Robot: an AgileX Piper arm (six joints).
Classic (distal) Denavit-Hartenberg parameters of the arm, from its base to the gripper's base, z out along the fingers. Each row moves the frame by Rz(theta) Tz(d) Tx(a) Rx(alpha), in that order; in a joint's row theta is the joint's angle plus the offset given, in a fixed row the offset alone. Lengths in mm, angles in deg.
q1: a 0  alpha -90  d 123  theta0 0
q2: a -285.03  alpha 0  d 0  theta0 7.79
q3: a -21.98  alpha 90  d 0  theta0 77.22
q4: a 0  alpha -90  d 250.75  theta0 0
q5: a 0  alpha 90  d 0  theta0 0
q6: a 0  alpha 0  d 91  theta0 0
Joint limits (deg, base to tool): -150..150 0..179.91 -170..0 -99.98..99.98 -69.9..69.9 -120..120
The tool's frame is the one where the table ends.
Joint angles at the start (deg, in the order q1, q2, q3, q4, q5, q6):
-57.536 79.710 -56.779 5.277 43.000 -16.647
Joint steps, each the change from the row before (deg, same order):
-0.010 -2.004 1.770 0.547 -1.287 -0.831
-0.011 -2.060 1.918 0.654 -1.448 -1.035
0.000 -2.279 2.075 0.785 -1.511 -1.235
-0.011 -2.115 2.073 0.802 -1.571 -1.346
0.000 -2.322 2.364 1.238 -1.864 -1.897
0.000 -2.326 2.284 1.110 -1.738 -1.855
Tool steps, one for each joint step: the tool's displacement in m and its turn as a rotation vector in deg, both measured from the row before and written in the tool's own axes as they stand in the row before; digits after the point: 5 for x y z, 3 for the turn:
0.00554 0.00199 -0.00511 0.083 -1.565 -0.433
0.00593 0.00217 -0.00485 0.078 -1.647 -0.542
0.00647 0.00255 -0.00539 0.072 -1.789 -0.645
0.00643 0.00246 -0.00447 0.102 -1.684 -0.708
0.00716 0.00309 -0.00455 0.010 -1.962 -0.895
0.00701 0.00300 -0.00471 0.142 -1.884 -0.944

